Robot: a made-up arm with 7 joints. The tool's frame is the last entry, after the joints. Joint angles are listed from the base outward.
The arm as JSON. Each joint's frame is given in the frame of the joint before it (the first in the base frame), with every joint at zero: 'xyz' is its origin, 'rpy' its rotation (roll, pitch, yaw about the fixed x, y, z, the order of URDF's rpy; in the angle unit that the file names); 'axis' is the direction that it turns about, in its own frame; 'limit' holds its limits. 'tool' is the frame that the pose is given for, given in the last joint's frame.
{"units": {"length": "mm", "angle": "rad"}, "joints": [
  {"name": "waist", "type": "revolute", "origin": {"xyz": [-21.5, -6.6, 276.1], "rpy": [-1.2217, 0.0, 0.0]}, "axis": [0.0, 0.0, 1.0], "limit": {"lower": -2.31, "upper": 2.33}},
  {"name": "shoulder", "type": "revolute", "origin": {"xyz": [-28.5, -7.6, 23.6], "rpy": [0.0, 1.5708, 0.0]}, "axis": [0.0, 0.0, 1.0], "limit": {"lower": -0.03, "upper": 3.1}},
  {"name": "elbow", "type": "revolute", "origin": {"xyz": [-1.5, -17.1, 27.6], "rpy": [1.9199, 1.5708, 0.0]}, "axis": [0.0, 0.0, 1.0], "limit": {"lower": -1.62, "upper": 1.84}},
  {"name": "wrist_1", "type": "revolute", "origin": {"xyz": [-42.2, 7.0, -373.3], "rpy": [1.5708, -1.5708, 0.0]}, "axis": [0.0, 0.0, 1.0], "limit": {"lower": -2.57, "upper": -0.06}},
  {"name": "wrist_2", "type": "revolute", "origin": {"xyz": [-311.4, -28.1, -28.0], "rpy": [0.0, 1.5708, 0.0]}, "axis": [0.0, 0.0, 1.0], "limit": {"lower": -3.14, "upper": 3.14}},
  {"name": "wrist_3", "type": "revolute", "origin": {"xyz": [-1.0, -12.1, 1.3], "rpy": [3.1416, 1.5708, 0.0]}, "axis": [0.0, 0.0, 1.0], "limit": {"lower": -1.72, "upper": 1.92}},
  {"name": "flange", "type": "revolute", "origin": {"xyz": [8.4, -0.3, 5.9], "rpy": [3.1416, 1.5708, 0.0]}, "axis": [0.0, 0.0, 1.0], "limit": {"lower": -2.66, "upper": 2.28}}
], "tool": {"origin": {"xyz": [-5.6, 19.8, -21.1], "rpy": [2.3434, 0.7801, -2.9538]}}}
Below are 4 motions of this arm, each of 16 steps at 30 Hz.
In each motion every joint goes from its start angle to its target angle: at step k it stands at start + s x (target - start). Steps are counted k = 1, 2, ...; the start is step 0. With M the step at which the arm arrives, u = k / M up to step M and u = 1 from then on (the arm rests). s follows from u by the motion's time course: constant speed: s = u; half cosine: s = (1 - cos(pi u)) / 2; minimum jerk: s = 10 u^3 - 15 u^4 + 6 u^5.
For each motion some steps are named. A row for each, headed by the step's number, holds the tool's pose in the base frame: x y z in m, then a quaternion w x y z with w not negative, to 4 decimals.
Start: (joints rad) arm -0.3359 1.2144 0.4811 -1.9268 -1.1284 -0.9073 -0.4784
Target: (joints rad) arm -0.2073 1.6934 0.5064 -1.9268 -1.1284 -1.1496 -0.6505
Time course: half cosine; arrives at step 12
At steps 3, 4, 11, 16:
3: 0.3075 0.2593 0.4156 0.2744 -0.6457 0.6718 -0.2379
4: 0.3031 0.2601 0.4249 0.2967 -0.6396 0.6781 -0.2076
11: 0.2795 0.2448 0.4911 0.4261 -0.5633 0.7077 0.0178
16: 0.2791 0.2440 0.4926 0.4285 -0.5609 0.7080 0.0231

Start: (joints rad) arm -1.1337 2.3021 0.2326 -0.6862 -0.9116 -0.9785 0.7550
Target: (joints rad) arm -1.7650 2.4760 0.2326 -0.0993 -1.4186 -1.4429 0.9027
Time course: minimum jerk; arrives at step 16
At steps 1, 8, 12, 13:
1: -0.1436 0.4209 0.7805 0.1865 0.6951 -0.2506 0.6475
8: -0.2905 0.4891 0.6719 0.2795 0.6165 -0.1600 0.7185
12: -0.3518 0.5424 0.5373 0.4106 0.5241 -0.1189 0.7366
13: -0.3553 0.5491 0.5168 0.4314 0.5094 -0.1166 0.7354

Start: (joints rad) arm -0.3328 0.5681 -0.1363 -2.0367 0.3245 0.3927 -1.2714
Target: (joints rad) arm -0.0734 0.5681 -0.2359 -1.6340 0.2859 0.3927 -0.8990
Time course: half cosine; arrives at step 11
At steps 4, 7, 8, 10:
4: 0.4013 0.0304 0.0954 0.5237 0.7551 -0.2335 0.3177
7: 0.3931 0.0630 0.0006 0.5722 0.7771 -0.0952 0.2444
8: 0.3859 0.0729 -0.0271 0.5816 0.7801 -0.0534 0.2245
10: 0.3735 0.0857 -0.0620 0.5905 0.7818 0.0006 0.2003

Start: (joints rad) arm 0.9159 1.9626 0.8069 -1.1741 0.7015 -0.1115 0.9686
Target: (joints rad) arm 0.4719 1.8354 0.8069 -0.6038 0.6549 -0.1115 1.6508
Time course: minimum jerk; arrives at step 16
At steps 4, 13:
4: 0.3163 0.5332 0.4471 0.7868 0.3143 0.1356 0.5136
13: 0.1497 0.6483 0.5102 0.7817 -0.1500 -0.0033 0.6054

